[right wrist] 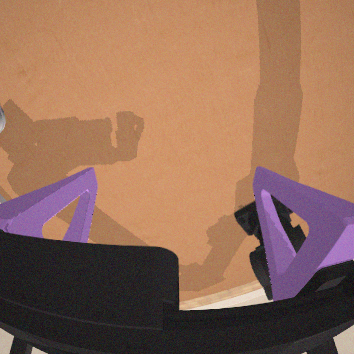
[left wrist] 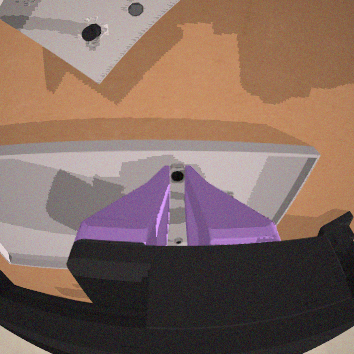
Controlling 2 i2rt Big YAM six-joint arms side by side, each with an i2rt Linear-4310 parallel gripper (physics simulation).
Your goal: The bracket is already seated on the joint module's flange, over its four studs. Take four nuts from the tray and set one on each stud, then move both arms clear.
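Places are measured from the left arm's base along level axes (x ahead, y left, z up), in metres.
Pixels of known places: left gripper, fingertip midpoint: (left wrist: pixel 176 174); right gripper, fingertip midpoint: (right wrist: pixel 174 175); left arm's base at its link origin: (left wrist: pixel 330 230).
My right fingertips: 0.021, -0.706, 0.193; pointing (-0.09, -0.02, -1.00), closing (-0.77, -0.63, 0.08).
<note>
Ahead of a thing's pixels: the offset from my right fingertips to its top centre, as dx, dy, dz. "spot": to the spot under its first point. Level surfaces: height alone.
My left gripper (left wrist: pixel 176 174) is shut on a small grey nut @[+0.217, +0.297, -0.119] (left wrist: pixel 177 175), its dark hole visible between the purple fingertips, over the pale shallow tray (left wrist: pixel 225 147). A small dark-holed piece, perhaps another nut @[+0.271, +0.472, -0.184] (left wrist: pixel 178 241), shows between the fingers lower down. At the upper left of the left wrist view is a grey plate corner, apparently the bracket @[spot: +0.222, +0.225, -0.127] (left wrist: pixel 102 57), with a dark round spot in a jagged light ring and a grey round spot. I cannot tell whether nuts sit there. My right gripper (right wrist: pixel 174 175) is wide open and empty above the table, away from the tray.
A rounded silver part, apparently the joint module @[spot: +0.185, +0.176, -0.185] (right wrist: pixel 1 119), is cut off at the right wrist view's left edge. A black arm part (right wrist: pixel 260 262) shows behind and beside the right finger. Arm shadows cross the brown table @[dz -0.193] (right wrist: pixel 190 75). A pale table edge (right wrist: pixel 225 298) shows low down.
</note>
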